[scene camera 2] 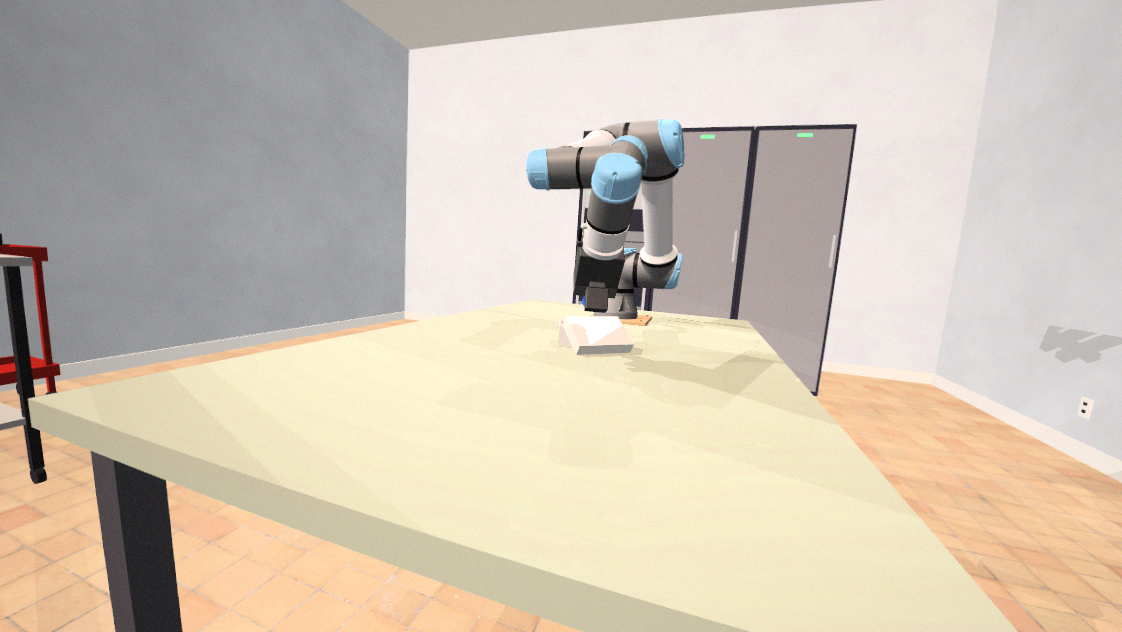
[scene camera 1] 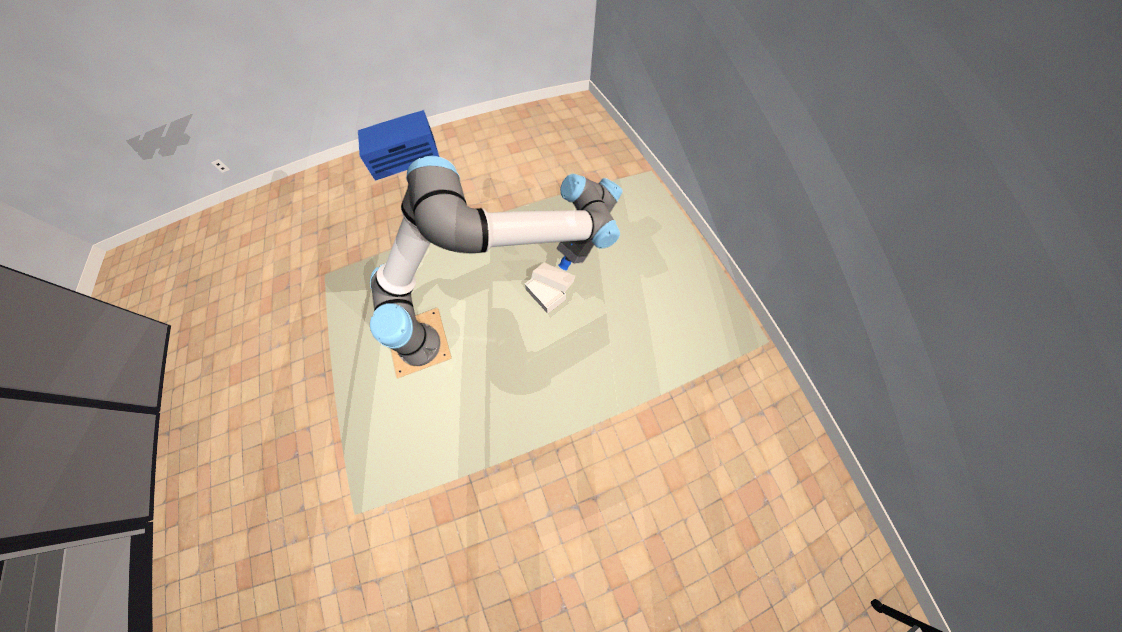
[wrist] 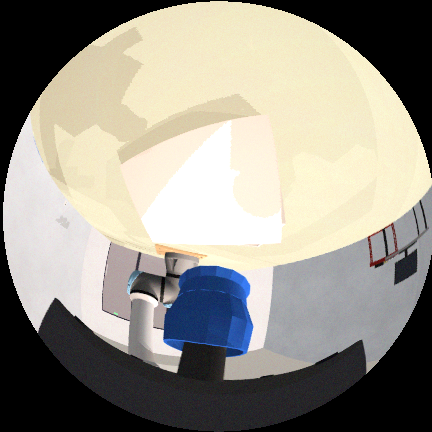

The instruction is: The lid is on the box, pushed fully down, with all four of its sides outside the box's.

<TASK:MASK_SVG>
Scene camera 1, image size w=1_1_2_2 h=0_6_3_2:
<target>white lid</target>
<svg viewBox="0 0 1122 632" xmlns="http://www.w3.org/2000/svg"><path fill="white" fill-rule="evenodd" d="M532 273L533 279L562 292L565 292L575 279L574 275L546 263L542 263Z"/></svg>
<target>white box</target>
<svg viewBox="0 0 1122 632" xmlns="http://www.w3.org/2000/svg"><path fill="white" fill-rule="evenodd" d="M525 283L526 291L547 314L566 300L565 292L533 278Z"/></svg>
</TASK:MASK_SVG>
